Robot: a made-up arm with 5 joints. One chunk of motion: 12 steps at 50 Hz.
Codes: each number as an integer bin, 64 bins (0 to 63) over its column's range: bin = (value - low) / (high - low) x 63, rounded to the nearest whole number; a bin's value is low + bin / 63 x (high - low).
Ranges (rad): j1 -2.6..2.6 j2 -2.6..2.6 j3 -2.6..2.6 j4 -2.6..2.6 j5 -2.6..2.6
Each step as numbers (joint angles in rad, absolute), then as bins.
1 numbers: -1.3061 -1.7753 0.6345 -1.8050 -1.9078
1 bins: 16 10 39 10 8
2 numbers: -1.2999 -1.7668 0.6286 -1.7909 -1.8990
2 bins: 16 10 39 10 8
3 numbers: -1.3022 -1.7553 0.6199 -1.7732 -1.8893
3 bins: 16 10 39 10 9
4 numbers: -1.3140 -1.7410 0.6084 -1.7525 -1.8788
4 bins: 16 10 39 10 9
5 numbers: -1.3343 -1.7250 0.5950 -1.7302 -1.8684
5 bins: 15 11 39 11 9
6 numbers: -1.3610 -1.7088 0.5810 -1.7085 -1.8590
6 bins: 15 11 39 11 9
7 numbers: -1.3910 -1.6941 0.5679 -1.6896 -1.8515
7 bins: 15 11 38 11 9
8 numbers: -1.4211 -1.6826 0.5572 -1.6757 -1.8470
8 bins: 14 11 38 11 9
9 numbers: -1.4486 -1.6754 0.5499 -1.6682 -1.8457
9 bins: 14 11 38 11 9
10 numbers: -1.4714 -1.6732 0.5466 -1.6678 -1.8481
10 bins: 14 11 38 11 9
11 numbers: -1.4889 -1.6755 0.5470 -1.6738 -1.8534
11 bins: 13 11 38 11 9
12 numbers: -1.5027 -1.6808 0.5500 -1.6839 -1.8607
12 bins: 13 11 38 11 9
